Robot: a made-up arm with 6 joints.
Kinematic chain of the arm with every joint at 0, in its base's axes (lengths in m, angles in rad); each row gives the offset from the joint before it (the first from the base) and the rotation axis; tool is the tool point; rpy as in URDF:
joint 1: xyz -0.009 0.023 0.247 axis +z
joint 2: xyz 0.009 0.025 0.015 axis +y
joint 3: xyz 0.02 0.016 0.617 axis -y
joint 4: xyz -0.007 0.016 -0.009 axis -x
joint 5: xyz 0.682 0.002 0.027 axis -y
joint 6: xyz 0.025 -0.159 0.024 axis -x
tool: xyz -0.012 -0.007 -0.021 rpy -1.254 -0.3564 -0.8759
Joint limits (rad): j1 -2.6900..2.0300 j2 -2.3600..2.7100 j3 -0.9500..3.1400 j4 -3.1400..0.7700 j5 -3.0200..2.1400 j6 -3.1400..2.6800
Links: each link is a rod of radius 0.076 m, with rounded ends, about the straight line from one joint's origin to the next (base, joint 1, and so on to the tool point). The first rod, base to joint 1, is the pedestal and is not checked.
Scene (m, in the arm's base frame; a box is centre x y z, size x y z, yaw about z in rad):
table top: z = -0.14
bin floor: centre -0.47 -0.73 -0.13 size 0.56 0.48 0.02 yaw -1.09
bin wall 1: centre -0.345 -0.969 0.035 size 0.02 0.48 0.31 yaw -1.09
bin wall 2: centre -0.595 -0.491 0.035 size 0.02 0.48 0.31 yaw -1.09
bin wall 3: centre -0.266 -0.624 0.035 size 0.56 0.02 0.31 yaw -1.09
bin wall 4: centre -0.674 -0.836 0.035 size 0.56 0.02 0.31 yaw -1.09
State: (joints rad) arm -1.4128 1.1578 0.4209 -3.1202 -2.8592 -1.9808
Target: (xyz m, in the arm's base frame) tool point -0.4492 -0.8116 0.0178
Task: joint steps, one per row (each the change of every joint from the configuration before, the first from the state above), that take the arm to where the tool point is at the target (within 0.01 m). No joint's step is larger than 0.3 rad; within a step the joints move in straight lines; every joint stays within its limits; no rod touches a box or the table.
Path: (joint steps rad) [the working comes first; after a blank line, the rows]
Joints at the target: -2.2604 1.0178 0.0818 -3.0420 -2.8862 -1.9620
Straight joint move there: touches bin wall 1, bin wall 3.

1: -0.2291 -0.2142 -0.0459 0.0040 0.1101 0.0767
2: -0.2291 -0.2143 -0.0460 0.0040 0.1101 0.0768
3: -0.1946 -0.0584 -0.1514 0.0399 -0.1343 -0.0646
4: -0.1946 -0.0585 -0.1514 0.0399 -0.1342 -0.0645
5: -0.0001 0.2027 0.0278 -0.0048 0.0106 -0.0028
6: -0.0001 0.2027 0.0278 -0.0048 0.0107 -0.0028

